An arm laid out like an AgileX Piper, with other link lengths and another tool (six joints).
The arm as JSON. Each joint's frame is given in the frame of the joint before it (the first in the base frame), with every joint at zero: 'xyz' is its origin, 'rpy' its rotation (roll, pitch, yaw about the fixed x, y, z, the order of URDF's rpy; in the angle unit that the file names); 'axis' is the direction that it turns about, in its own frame. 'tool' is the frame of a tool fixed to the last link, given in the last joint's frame.
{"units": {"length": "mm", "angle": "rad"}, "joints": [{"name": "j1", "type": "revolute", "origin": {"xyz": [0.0, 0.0, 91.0], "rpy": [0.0, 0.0, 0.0]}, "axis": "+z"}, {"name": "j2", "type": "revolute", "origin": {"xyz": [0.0, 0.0, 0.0], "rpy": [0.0, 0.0, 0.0]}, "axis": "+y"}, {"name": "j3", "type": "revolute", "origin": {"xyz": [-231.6, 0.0, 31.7], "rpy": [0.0, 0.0, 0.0]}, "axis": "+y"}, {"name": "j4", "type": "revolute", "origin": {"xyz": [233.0, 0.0, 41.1], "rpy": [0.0, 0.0, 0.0]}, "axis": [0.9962, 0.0, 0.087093]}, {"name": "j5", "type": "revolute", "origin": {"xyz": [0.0, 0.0, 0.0], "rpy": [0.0, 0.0, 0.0]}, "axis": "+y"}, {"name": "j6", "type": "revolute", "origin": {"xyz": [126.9, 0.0, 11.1], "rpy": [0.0, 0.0, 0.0]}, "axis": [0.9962, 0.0, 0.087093]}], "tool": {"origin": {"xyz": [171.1, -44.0, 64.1], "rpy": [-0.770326, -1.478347, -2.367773]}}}
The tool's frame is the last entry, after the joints.
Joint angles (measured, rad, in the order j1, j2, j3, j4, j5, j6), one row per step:
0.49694, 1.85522, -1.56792, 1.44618, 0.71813, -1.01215
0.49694, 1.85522, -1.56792, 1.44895, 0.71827, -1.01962
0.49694, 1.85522, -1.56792, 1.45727, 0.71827, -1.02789
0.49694, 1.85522, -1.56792, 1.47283, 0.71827, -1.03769
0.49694, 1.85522, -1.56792, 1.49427, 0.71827, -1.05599
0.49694, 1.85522, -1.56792, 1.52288, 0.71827, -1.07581
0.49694, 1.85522, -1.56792, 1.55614, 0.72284, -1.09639
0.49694, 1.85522, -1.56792, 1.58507, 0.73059, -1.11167
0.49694, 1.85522, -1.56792, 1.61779, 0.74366, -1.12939
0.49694, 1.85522, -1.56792, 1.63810, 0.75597, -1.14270
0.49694, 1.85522, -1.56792, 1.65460, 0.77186, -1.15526
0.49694, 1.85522, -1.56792, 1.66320, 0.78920, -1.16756
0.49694, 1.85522, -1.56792, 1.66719, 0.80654, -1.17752
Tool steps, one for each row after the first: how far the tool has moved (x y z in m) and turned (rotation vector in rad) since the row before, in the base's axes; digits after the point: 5 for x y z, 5 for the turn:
-0.00004, 0.00021, 0.00088, -0.00001, -0.00554, 0.00130
0.00014, 0.00027, 0.00176, 0.00449, -0.00371, 0.00021
0.00034, 0.00036, 0.00295, 0.01022, -0.00175, -0.00096
0.00045, 0.00051, 0.00437, 0.01250, -0.00687, -0.00049
0.00071, 0.00045, 0.00556, 0.01814, -0.00497, -0.00193
-0.00025, 0.00103, 0.00643, 0.02260, -0.00302, 0.00136
-0.00109, 0.00129, 0.00562, 0.02128, -0.00001, 0.00412
-0.00226, 0.00195, 0.00671, 0.02497, -0.00046, 0.00855
-0.00248, 0.00176, 0.00463, 0.01581, -0.00253, 0.00944
-0.00356, 0.00224, 0.00429, 0.01376, -0.00376, 0.01341
-0.00434, 0.00250, 0.00318, 0.00760, -0.00742, 0.01621
-0.00457, 0.00247, 0.00232, 0.00451, -0.00749, 0.01685

